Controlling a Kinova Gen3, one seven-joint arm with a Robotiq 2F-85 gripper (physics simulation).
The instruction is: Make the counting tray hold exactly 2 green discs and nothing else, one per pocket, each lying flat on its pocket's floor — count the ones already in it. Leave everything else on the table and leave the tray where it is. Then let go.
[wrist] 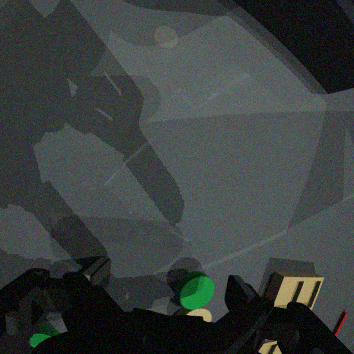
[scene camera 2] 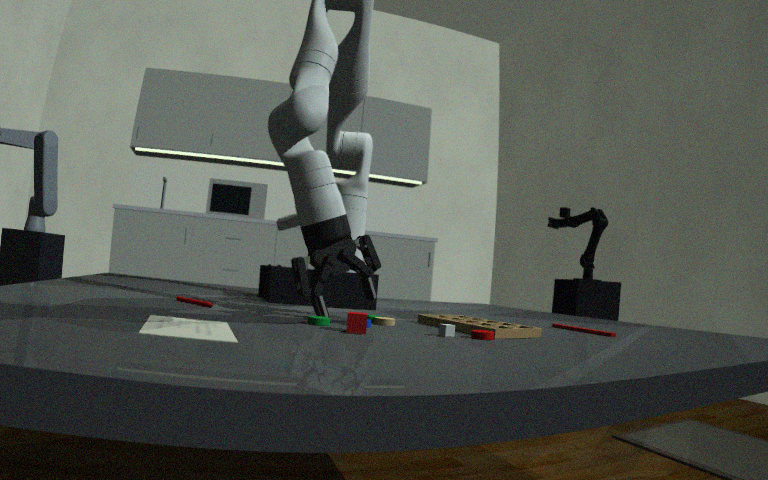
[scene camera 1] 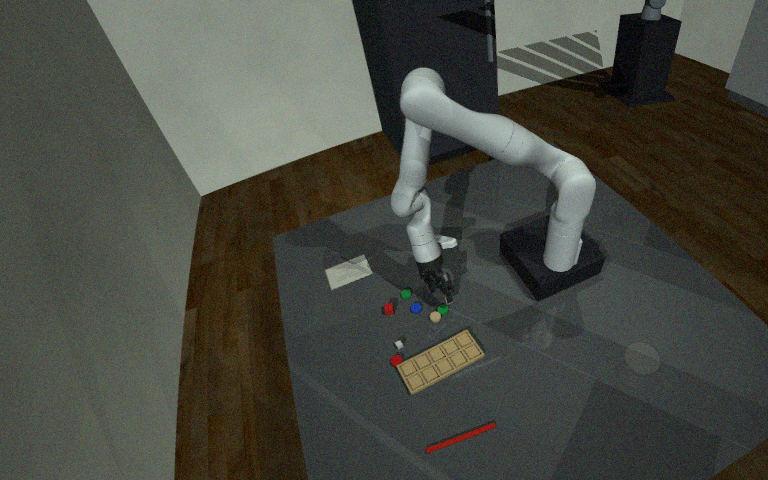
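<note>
The tan counting tray [scene camera 1: 441, 361] [scene camera 2: 512, 332] [wrist: 287, 287] lies flat; no disc shows in its visible pockets. One green disc [scene camera 1: 442, 309] [scene camera 2: 372, 316] [wrist: 197, 291] lies on the table beside a tan disc [scene camera 1: 434, 316] [scene camera 2: 384, 321] [wrist: 200, 315]. Another green disc [scene camera 1: 405, 293] [scene camera 2: 318, 320] [wrist: 41, 341] lies farther from the tray. My gripper [scene camera 1: 441, 297] [scene camera 2: 348, 306] [wrist: 168, 280] is open and empty, tilted and low over the table. Its right finger in the wrist view appears close to the first green disc. Whether they touch is unclear.
A blue disc [scene camera 1: 416, 308] and red cube [scene camera 1: 389, 309] [scene camera 2: 356, 323] lie near the green discs. A white cube [scene camera 1: 399, 344] [scene camera 2: 446, 330] and red disc [scene camera 1: 396, 360] [scene camera 2: 482, 335] are at the tray's end. A red bar [scene camera 1: 460, 437] [scene camera 2: 583, 330] and pale sheet [scene camera 1: 348, 271] [scene camera 2: 188, 329] lie farther out.
</note>
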